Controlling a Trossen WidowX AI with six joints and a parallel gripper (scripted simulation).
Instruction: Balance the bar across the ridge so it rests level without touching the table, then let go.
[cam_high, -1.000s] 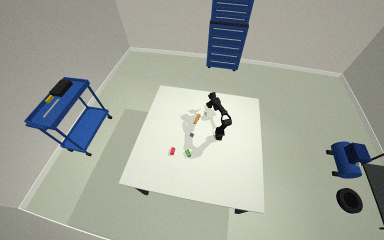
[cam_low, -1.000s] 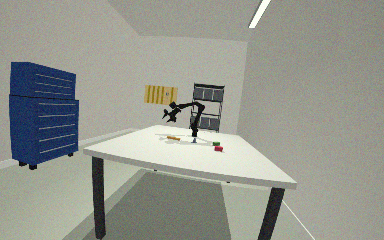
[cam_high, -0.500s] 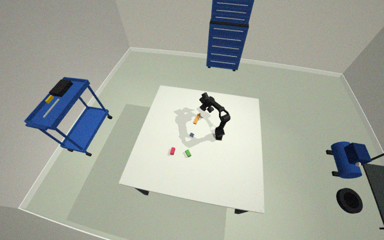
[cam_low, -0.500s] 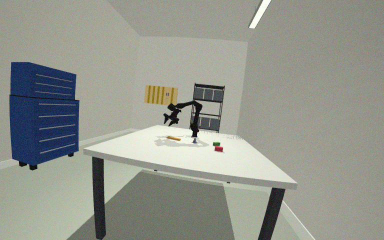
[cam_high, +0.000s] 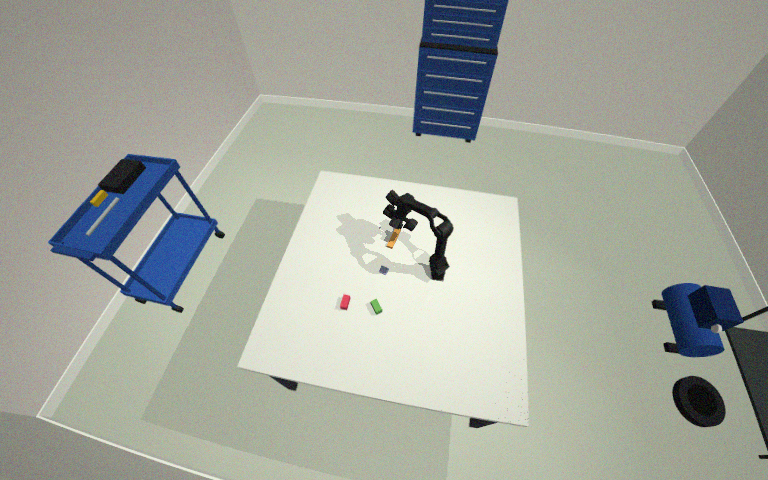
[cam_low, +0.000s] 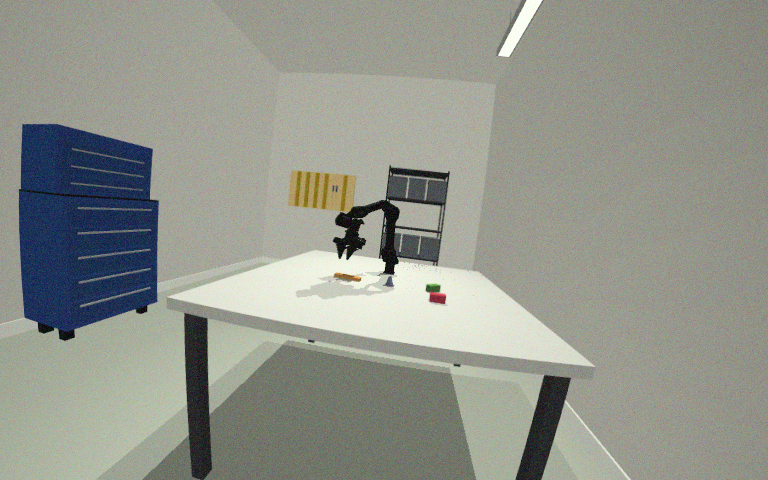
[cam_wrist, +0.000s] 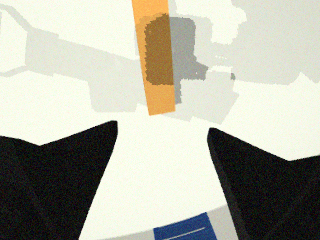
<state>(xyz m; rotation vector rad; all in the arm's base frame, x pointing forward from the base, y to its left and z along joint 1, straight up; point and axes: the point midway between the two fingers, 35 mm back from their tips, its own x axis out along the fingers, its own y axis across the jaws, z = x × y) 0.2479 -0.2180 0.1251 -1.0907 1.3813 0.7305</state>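
The orange bar is 2 cm ahead of my gripper tip, 4 cm to the left of it and 8 cm below it. Also, from my gripper tip: red block (19 cm ahead, 47 cm to the left, 8 cm below); green block (3 cm ahead, 47 cm to the left, 8 cm below).
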